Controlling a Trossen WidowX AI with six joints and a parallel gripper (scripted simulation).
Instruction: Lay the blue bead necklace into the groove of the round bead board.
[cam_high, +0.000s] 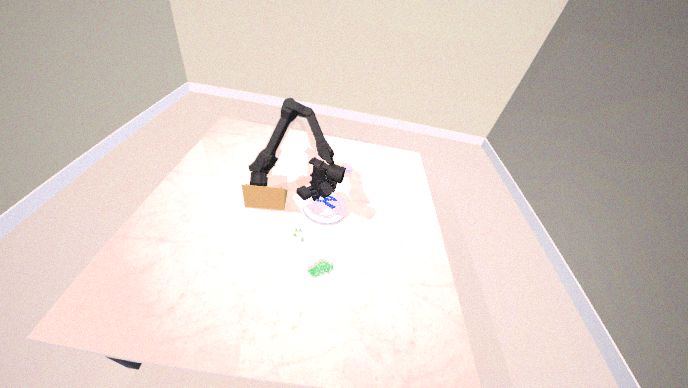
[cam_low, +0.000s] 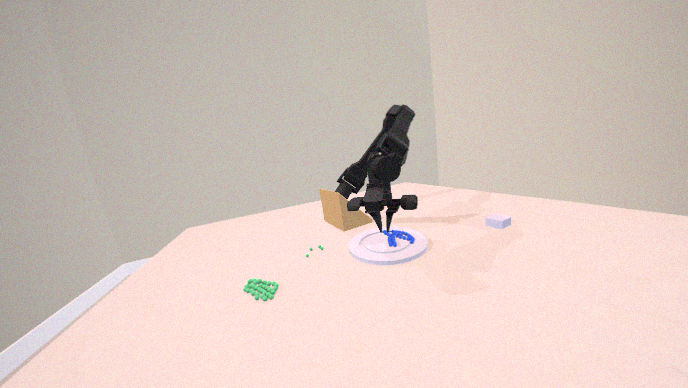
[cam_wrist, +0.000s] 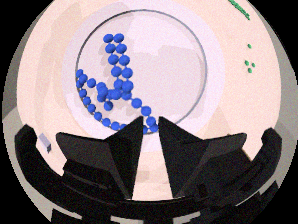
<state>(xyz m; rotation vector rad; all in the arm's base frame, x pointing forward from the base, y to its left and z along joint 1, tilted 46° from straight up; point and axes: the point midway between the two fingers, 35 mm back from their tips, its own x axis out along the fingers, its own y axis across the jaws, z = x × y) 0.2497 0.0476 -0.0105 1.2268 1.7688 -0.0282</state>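
The round white bead board lies 40 mm ahead of my gripper tip, 30 mm to the right of it and 10 mm below it. From my gripper tip the other things lie so: small grey block 150 mm ahead, 270 mm to the left.
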